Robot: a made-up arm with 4 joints.
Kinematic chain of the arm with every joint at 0, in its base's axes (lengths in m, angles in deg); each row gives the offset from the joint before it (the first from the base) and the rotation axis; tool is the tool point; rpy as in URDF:
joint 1: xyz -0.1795 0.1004 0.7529 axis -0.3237 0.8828 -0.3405
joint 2: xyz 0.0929 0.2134 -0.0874 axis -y
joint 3: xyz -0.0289 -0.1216 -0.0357 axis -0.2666 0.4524 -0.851
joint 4: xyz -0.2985 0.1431 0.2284 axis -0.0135 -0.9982 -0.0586
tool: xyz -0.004 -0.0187 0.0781 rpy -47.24 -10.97 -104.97
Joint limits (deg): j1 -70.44..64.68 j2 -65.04..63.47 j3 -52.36..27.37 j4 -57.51..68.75
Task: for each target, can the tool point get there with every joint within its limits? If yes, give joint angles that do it. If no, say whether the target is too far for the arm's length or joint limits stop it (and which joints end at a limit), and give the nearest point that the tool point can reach.
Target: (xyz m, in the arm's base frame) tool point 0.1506 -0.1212 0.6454
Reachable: no: joint limits stop it (at a limit: joint 1, joint 2) | nearest point 0.1308 0.1048 0.8303 | short by 0.293 m
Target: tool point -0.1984 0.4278 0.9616
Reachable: yes | joints 30.26 -3.41 9.97 1.22
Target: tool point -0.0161 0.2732 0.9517
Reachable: yes | joints 45.17 -34.80 -17.40 -47.25
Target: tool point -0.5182 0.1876 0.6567
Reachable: yes | joints 17.60 41.86 -26.33 -36.55
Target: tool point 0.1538 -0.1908 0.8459
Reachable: no: joint limits stop it (at a limit: joint 1, joint 2, joint 3) | nearest point 0.0885 0.0241 0.9249 | short by 0.238 m
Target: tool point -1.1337 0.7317 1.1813
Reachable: no: too far | nearest point -0.5468 0.2972 0.9861 | short by 0.756 m
